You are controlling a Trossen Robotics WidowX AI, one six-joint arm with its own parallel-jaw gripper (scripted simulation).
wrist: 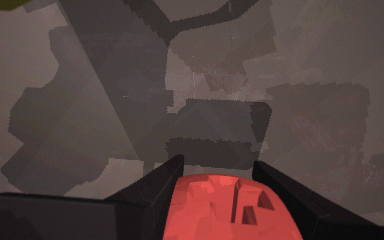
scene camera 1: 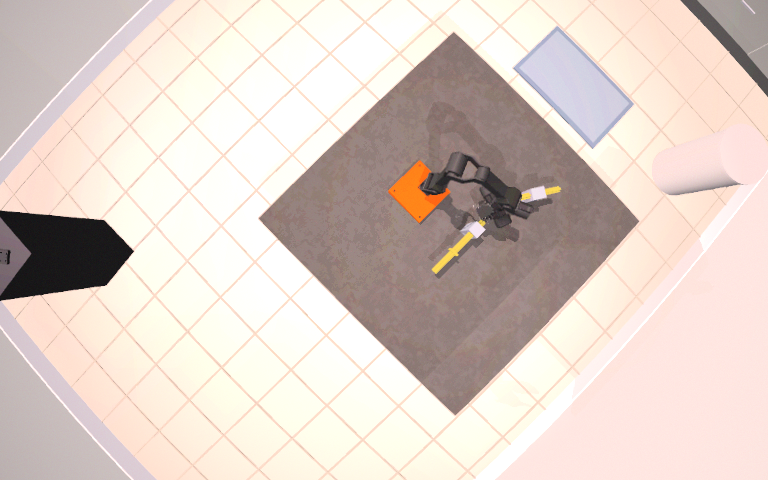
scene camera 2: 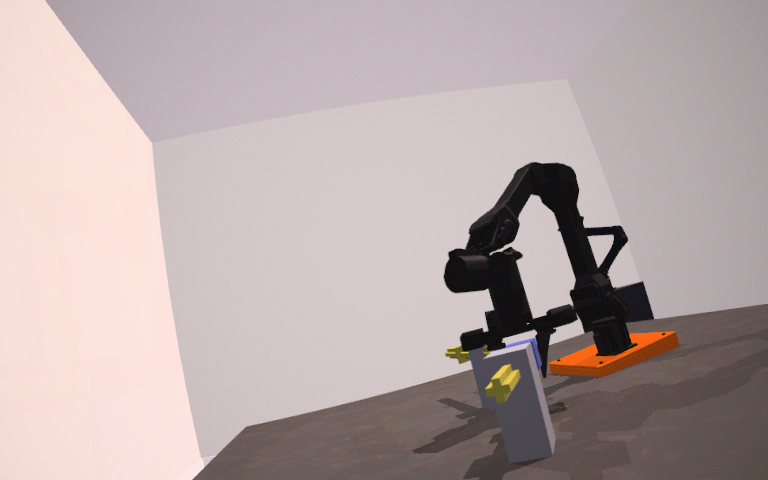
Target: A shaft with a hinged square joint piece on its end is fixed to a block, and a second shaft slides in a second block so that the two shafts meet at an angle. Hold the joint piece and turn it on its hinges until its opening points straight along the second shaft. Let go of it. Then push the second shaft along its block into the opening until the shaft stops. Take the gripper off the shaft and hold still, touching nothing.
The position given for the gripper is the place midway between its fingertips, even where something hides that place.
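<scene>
Scene camera 2 shows the gripper [scene camera 2: 531, 381]. The wrist view gives another sight of the gripper [wrist: 218, 165].
</scene>
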